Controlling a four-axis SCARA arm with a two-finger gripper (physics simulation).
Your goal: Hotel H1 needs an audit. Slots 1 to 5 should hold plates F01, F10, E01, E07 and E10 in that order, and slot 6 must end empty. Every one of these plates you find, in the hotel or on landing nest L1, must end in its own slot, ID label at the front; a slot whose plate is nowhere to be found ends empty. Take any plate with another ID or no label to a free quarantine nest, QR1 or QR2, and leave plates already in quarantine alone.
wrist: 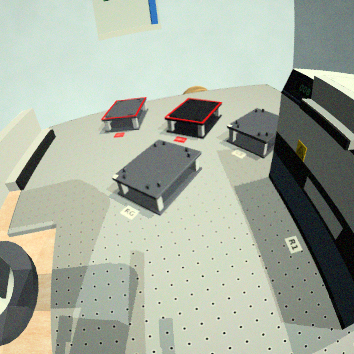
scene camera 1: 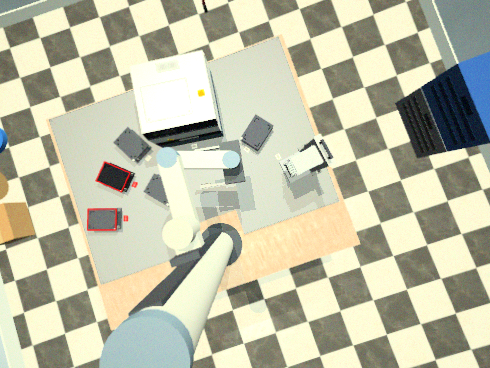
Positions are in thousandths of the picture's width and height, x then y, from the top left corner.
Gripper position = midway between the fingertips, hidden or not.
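Note:
The gripper (scene camera 1: 403,461) is visible, and the wrist view shows the gripper (wrist: 499,273) too.

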